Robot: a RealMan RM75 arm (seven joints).
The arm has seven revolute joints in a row. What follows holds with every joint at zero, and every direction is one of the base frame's.
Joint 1 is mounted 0.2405 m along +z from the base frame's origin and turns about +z.
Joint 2 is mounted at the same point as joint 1 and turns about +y.
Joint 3 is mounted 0.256 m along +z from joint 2 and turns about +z.
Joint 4 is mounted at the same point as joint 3 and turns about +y.
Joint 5 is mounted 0.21 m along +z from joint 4 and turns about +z.
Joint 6 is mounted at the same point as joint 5 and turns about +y.
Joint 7 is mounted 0.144 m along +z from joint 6 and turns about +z.
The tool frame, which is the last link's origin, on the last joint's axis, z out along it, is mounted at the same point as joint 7; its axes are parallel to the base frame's.
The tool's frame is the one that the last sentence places.
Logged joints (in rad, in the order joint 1, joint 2, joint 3, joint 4, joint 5, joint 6, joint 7), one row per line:
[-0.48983, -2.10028, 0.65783, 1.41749, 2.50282, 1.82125, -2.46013]
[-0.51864, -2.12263, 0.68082, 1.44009, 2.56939, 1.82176, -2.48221]
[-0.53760, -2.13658, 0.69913, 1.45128, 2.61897, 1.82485, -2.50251]
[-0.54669, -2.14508, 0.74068, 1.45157, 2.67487, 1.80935, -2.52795]
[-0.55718, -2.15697, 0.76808, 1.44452, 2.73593, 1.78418, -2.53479]
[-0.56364, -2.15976, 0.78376, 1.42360, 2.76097, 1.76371, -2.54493]
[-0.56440, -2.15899, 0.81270, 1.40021, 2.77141, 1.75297, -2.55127]
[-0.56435, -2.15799, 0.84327, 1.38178, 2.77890, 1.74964, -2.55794]
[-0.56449, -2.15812, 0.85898, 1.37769, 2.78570, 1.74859, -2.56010]
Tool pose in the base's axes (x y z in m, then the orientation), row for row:
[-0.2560, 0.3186, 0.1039, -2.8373, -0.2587, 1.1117]
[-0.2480, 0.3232, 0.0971, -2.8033, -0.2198, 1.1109]
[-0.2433, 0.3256, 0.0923, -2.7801, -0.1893, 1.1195]
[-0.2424, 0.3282, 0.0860, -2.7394, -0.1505, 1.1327]
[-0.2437, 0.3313, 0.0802, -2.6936, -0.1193, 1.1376]
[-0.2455, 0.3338, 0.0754, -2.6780, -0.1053, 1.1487]
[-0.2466, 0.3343, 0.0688, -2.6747, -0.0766, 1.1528]
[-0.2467, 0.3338, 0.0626, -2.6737, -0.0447, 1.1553]
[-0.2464, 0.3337, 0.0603, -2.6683, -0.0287, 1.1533]
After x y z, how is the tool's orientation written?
As angles about the fixed x, y, z axes (roll, pitch, yaw), in radians.
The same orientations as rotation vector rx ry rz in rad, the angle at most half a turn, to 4 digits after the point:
[-2.3049, -1.4963, -0.0813]
[-2.3009, -1.4888, -0.0101]
[-2.2933, -1.4930, 0.0454]
[-2.2730, -1.4948, 0.1245]
[-2.2505, -1.4822, 0.1951]
[-2.2381, -1.4881, 0.2257]
[-2.2480, -1.4906, 0.2629]
[-2.2622, -1.4918, 0.3019]
[-2.2676, -1.4860, 0.3239]

